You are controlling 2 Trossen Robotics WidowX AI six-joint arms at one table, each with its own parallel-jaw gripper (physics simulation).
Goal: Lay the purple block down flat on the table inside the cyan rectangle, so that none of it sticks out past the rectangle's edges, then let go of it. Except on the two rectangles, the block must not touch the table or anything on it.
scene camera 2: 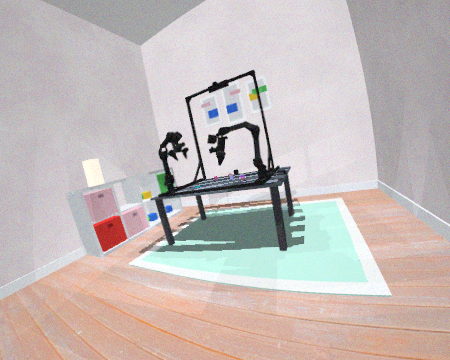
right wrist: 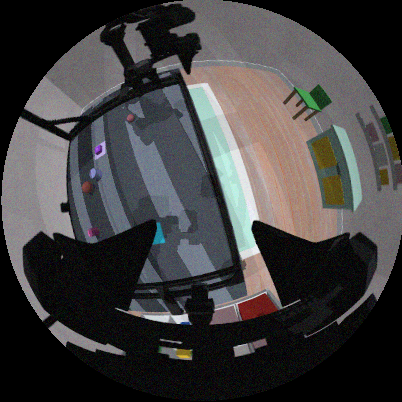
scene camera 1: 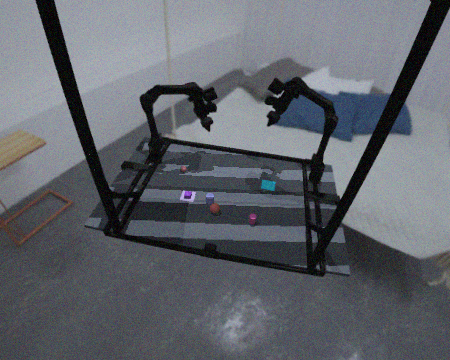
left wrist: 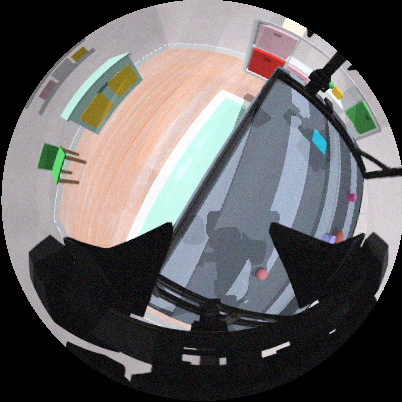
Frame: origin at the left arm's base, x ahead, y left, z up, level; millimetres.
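Where they show: left gripper, fingertip midpoint: (scene camera 2: 219,165) (right wrist: 175,80) (scene camera 1: 206,127) (left wrist: 222,227); right gripper, fingertip midpoint: (scene camera 2: 182,160) (right wrist: 204,225) (scene camera 1: 270,122); left arm's base at its link origin: (scene camera 2: 263,176) (right wrist: 139,89) (scene camera 1: 155,158) (left wrist: 209,308); right arm's base at its link origin: (scene camera 2: 171,190) (right wrist: 199,290) (scene camera 1: 314,178) (left wrist: 308,90).
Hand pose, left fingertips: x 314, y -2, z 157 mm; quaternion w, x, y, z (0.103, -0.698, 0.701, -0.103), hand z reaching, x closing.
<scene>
Each offset is from my left fingertips to the centre of the thing. "pt": to the spot under its first point.
The small purple block {dy -334, dx -209, dz -167 mm} (scene camera 1: 188,193) (right wrist: 98,149) sits on a pale lilac rectangle (scene camera 1: 184,199) (right wrist: 103,146) on the left of the table in scene camera 1. The cyan rectangle {pt dy -391, dx +231, dz -175 mm} (scene camera 1: 268,185) (left wrist: 319,142) (right wrist: 159,234) lies on the right of the table in scene camera 1; a finger covers part of it in the right wrist view. My left gripper (scene camera 1: 208,128) (left wrist: 222,227) is open and empty, high above the table. My right gripper (scene camera 1: 270,123) (right wrist: 204,225) is open and empty, also high above the table. The purple block does not show in the left wrist view.
A lavender cylinder {dy -403, dx -113, dz -156 mm} (scene camera 1: 210,198) (right wrist: 95,174) and an orange-red ball {dy -474, dx -112, dz -152 mm} (scene camera 1: 215,208) (right wrist: 87,187) stand right of the block in scene camera 1. A magenta cylinder {dy -590, dx +36, dz -156 mm} (scene camera 1: 253,219) (left wrist: 351,197) stands farther right. A small pink ball {dy -137, dx -180, dz -160 mm} (scene camera 1: 183,169) (left wrist: 261,273) lies at the back left. A black frame surrounds the table.
</scene>
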